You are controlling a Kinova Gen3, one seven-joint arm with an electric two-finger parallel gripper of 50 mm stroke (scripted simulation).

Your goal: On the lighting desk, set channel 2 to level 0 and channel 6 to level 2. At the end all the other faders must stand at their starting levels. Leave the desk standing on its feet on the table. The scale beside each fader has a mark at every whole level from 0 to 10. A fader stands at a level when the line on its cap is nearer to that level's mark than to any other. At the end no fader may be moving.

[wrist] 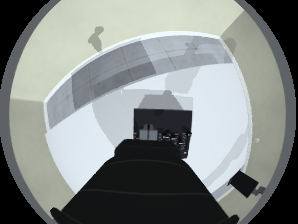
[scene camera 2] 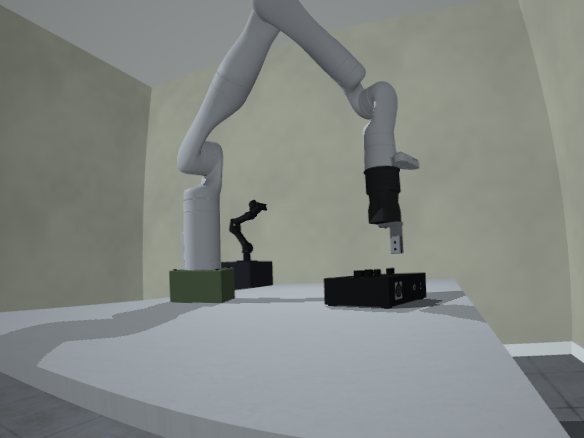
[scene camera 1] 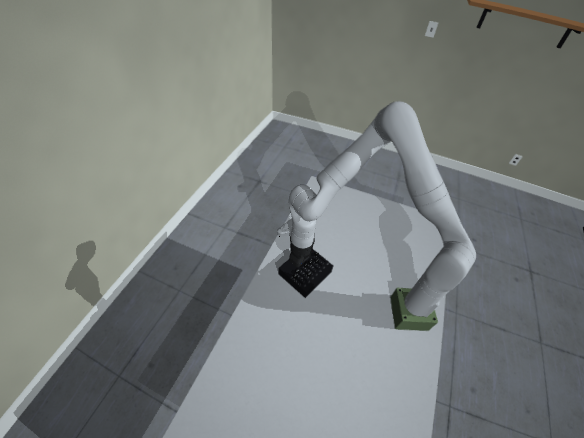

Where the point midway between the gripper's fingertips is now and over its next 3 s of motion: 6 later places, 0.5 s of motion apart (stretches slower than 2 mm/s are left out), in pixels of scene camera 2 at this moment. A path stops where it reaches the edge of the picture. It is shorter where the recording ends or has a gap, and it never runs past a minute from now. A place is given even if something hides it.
My gripper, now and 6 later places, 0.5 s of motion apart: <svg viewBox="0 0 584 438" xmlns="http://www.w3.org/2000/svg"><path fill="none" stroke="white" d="M397 253L398 255L398 259L398 263L398 264L399 268L399 269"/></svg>
